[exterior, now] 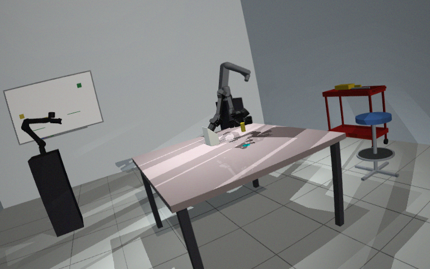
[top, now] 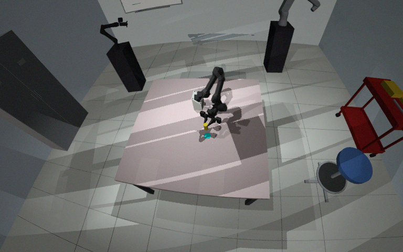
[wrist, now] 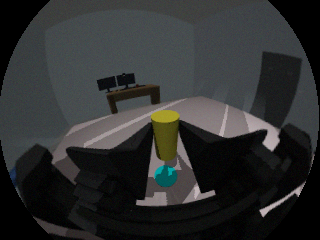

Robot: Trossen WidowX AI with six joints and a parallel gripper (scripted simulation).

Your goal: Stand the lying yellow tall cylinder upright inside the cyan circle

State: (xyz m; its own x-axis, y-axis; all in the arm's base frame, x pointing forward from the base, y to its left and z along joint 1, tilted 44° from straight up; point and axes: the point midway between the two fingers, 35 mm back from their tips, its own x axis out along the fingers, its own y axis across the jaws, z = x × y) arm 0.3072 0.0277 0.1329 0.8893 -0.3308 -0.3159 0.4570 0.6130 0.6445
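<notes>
My gripper tip is now 160 mm above the cyan circle. The rest, counted from my gripper tip: yellow tall cylinder (20 mm below).
</notes>
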